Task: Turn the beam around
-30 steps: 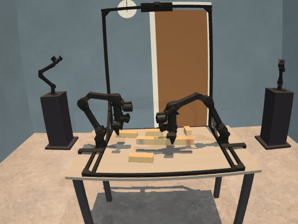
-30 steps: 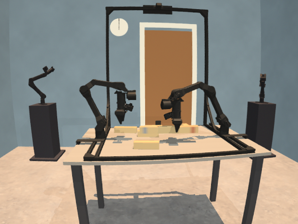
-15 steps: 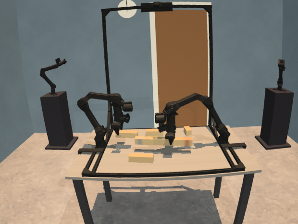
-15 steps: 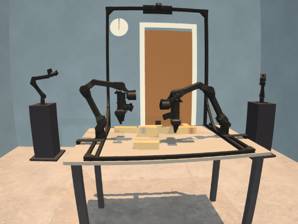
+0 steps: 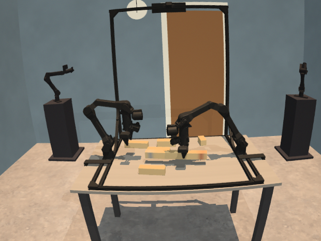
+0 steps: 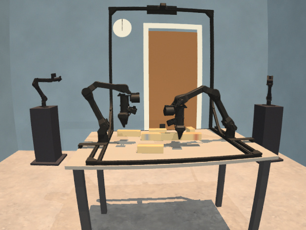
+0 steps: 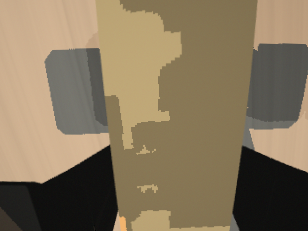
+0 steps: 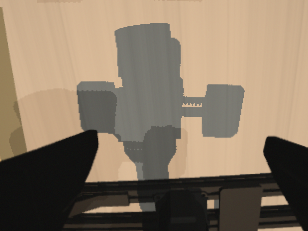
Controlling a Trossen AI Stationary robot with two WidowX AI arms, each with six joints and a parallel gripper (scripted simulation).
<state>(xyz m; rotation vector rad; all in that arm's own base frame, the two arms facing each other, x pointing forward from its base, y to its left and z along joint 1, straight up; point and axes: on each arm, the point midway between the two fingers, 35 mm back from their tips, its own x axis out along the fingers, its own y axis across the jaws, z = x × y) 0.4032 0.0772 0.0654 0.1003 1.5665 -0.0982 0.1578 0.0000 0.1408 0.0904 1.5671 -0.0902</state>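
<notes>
Right now my left hand is 50 mm to the left of the beam, 20 mm above it and 10 mm past it.
</notes>
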